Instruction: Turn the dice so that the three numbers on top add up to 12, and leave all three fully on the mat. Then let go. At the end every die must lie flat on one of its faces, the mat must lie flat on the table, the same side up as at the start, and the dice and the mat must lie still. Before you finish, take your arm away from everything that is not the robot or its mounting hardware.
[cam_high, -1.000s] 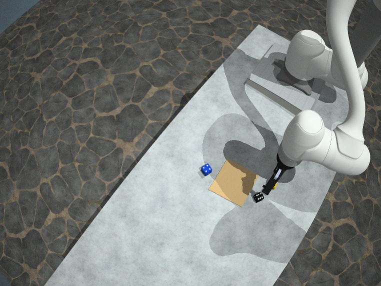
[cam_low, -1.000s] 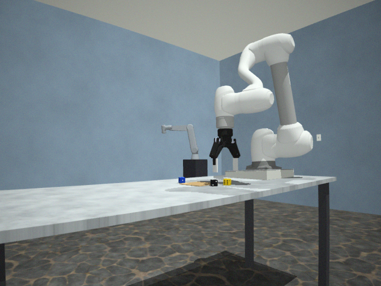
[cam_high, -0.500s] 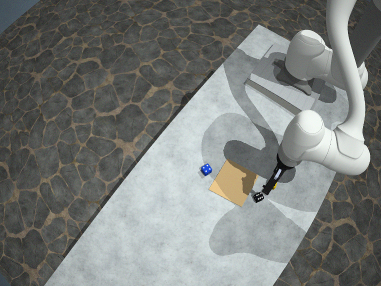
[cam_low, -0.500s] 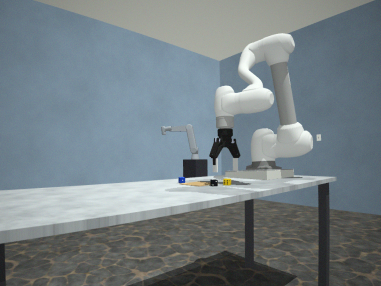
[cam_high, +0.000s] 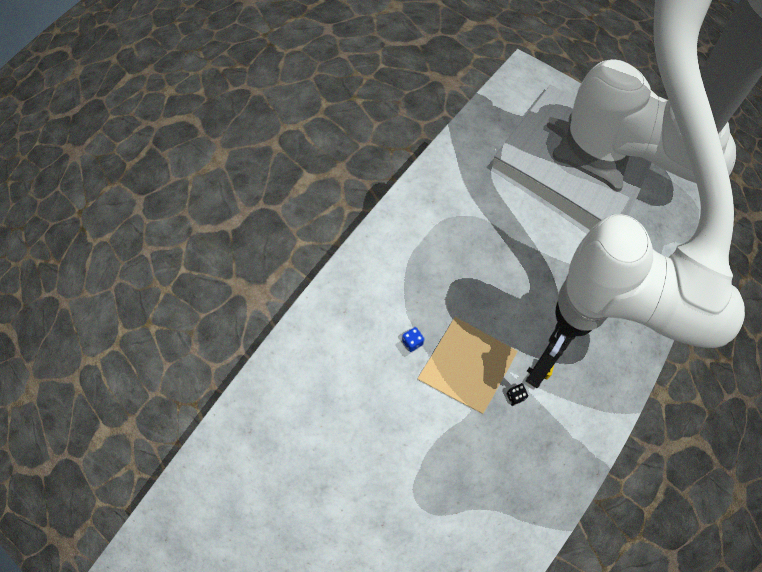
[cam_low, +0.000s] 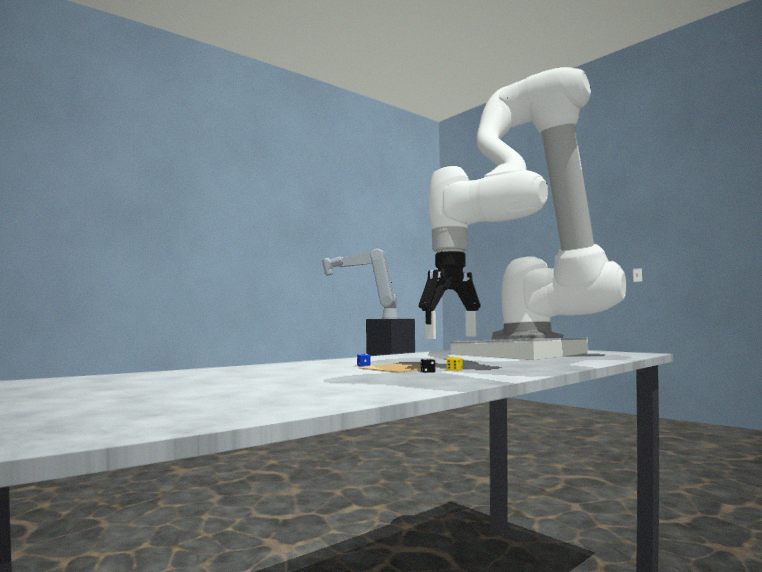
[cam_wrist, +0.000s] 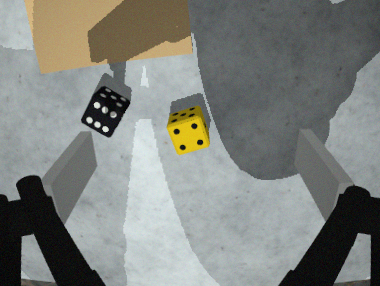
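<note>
Right now the blue die is 8 cm ahead of my hand, 24 cm to the right of it and 7 cm below it. The rest, counted from my hand: black die (8 cm ahead, 1 cm to the right, 7 cm below); tan mat (6 cm ahead, 12 cm to the right, 9 cm below); yellow die (1 cm ahead, 1 cm to the left, 7 cm below).
</note>
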